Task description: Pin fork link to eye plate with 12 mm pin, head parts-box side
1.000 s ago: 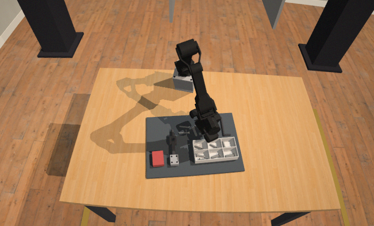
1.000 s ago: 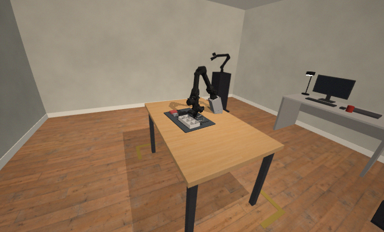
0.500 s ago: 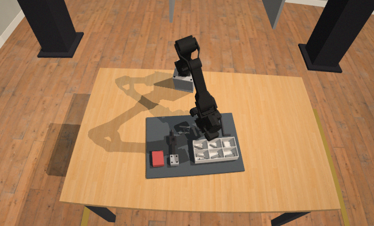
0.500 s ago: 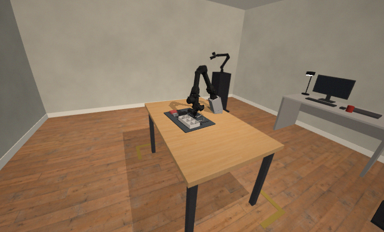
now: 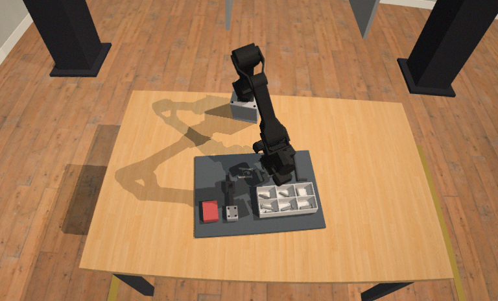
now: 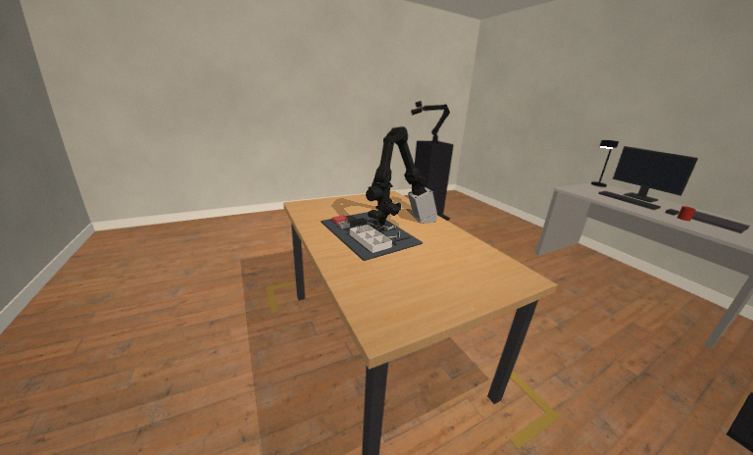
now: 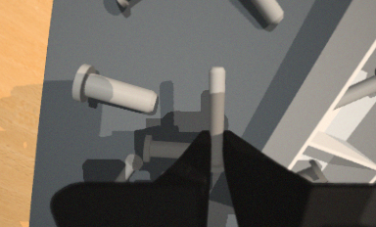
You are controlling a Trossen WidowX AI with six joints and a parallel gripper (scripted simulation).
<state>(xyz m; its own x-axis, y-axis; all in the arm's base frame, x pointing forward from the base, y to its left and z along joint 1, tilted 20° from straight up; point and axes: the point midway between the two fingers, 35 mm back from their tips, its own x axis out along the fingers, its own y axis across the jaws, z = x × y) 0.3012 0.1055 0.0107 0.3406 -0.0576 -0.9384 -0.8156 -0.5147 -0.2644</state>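
My hand is 70 mm above the pale pin, 40 mm to the left of it and 10 mm past it. The rest, counted from my hand: dark eye plate bar 140 mm to the right, 80 mm ahead, 60 mm below; long black bar 120 mm to the left, 70 mm below, 20 mm behind; white parts box 100 mm ahead, 60 mm to the left, 60 mm below.
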